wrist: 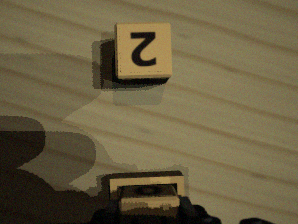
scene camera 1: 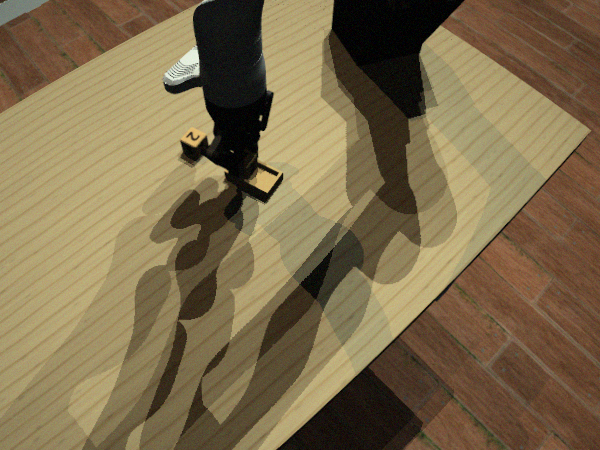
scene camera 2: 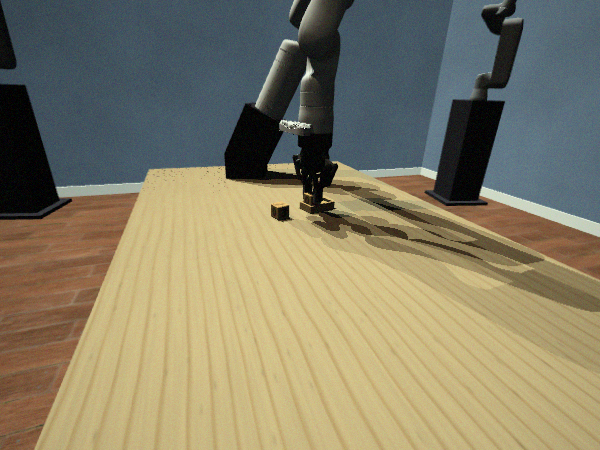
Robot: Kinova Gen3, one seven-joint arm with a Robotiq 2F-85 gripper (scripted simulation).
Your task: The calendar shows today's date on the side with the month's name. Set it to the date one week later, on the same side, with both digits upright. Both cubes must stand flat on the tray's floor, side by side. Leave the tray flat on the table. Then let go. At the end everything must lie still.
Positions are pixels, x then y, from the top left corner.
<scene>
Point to a wooden tray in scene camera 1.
265,179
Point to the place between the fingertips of my gripper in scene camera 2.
At 312,201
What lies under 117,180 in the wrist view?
A wooden tray.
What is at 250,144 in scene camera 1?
My gripper.
</scene>
